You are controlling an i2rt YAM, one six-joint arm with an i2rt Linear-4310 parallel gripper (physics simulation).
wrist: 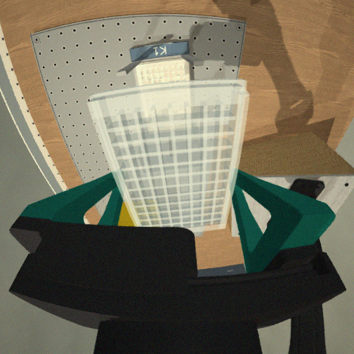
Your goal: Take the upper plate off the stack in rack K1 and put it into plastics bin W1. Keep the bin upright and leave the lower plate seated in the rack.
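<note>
My gripper (176, 174) is shut on the upper plate (175, 150), a clear plate with a grid of wells, with one green finger at each long side. The plate fills the middle of the view, close to the camera. Behind and below it, apart from it, the cream lower plate (162, 72) sits in rack K1 (160, 51), whose blue label shows at the top. The held plate hides the near part of the rack and lower plate. I cannot make out bin W1 for certain.
A grey pegboard (65, 90) lies under the rack on the wooden table (280, 30). A box with a brown textured top (300, 155) and pale side stands at the right. Part of a yellow thing (128, 217) shows near the left finger. A dark slate edge (222, 270) shows below.
</note>
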